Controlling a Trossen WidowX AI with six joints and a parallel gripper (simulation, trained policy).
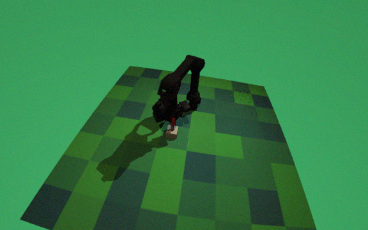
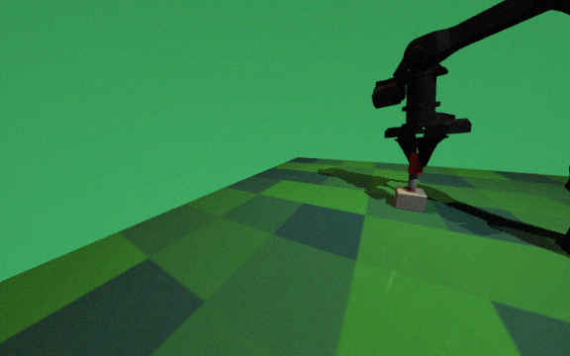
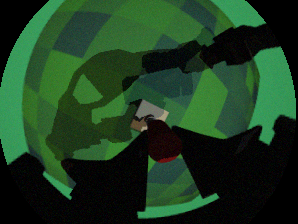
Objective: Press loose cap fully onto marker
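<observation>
Now: gripper tip 1 cm below the red cap. Round my gripper tip: holder block 1 cm ahead, 9 cm below.
</observation>
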